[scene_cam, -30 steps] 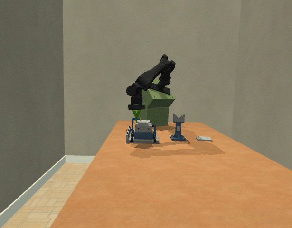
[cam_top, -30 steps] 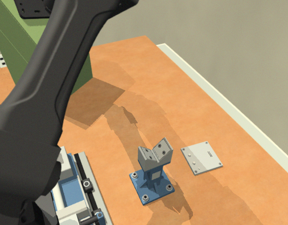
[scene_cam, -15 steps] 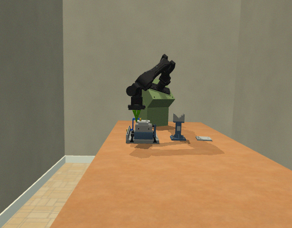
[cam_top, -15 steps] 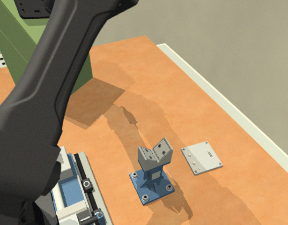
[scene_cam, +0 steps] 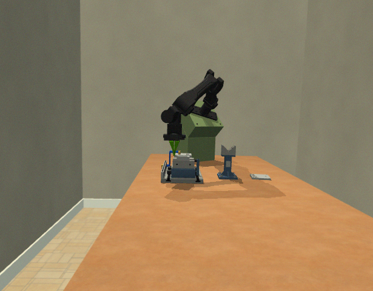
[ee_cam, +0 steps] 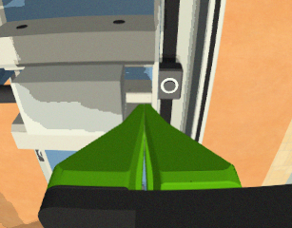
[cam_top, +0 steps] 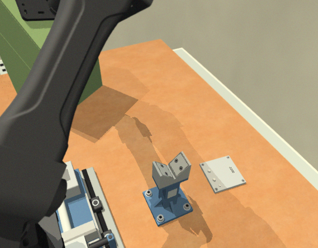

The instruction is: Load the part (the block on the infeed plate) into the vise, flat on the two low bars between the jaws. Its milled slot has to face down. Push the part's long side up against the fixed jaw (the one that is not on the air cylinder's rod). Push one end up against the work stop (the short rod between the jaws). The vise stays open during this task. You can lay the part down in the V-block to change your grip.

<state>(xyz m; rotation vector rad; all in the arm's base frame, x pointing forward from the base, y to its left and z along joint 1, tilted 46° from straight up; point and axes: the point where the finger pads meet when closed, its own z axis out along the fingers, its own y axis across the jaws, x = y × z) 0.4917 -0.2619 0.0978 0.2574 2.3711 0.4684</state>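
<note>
Right now my hand is 4 cm to the right of the grey part and 3 cm above it. The rest, counted from my hand: fixed jaw (4 cm to the left, 4 cm below, 3 cm ahead); moving jaw (5 cm to the left, 4 cm below, 3 cm behind); work stop (9 cm to the left, 3 cm below, 1 cm ahead).
</note>
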